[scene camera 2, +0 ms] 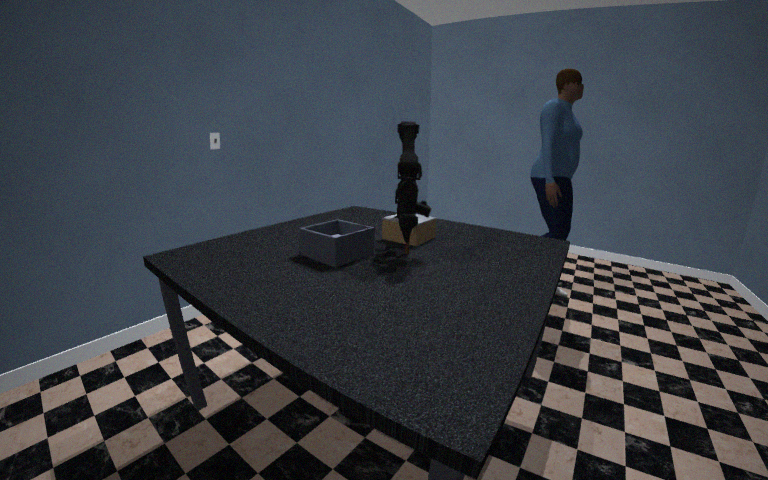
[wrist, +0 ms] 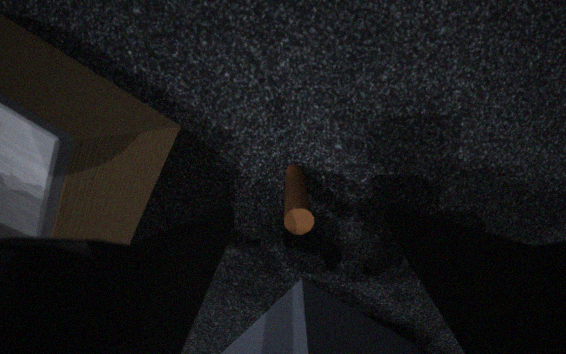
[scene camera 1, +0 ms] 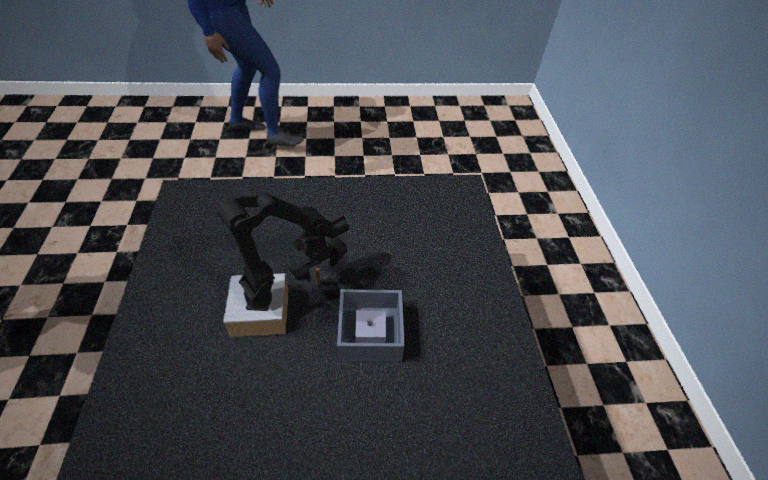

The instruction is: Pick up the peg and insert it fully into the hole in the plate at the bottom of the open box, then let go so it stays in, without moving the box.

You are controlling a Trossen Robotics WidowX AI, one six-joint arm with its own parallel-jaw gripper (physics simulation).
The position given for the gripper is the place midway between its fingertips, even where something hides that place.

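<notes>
The gripper is visible in scene camera 1, the gripper [scene camera 1: 320, 273], in scene camera 2, the gripper [scene camera 2: 405, 238], and in the wrist view, the gripper [wrist: 308, 212]. An orange-brown peg [wrist: 298, 218] is in view as well.
</notes>
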